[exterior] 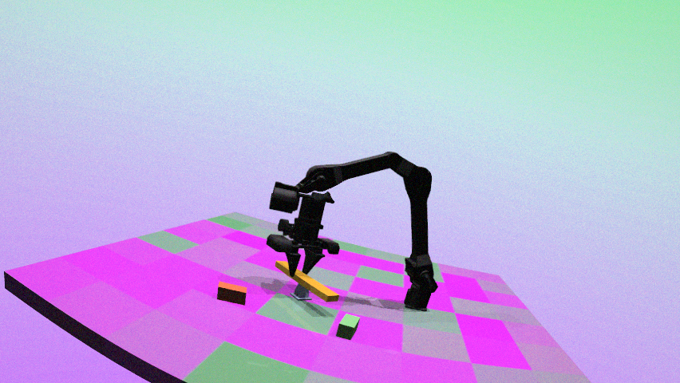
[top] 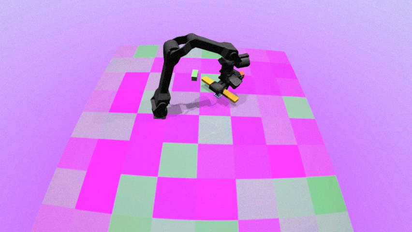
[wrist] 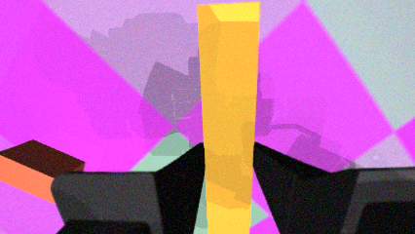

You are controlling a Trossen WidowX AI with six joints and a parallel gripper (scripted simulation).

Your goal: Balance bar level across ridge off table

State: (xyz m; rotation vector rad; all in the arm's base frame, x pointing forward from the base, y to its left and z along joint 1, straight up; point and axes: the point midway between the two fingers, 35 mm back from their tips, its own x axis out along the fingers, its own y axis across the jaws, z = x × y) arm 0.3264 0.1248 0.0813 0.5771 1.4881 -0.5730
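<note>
The bar lies 2 cm behind my gripper tip and 2 cm to the left of it. From my gripper tip the other things lie so: orange block: 11 cm ahead, 18 cm to the left, 3 cm below; then green block: 16 cm behind, 16 cm to the left, 3 cm below.
</note>
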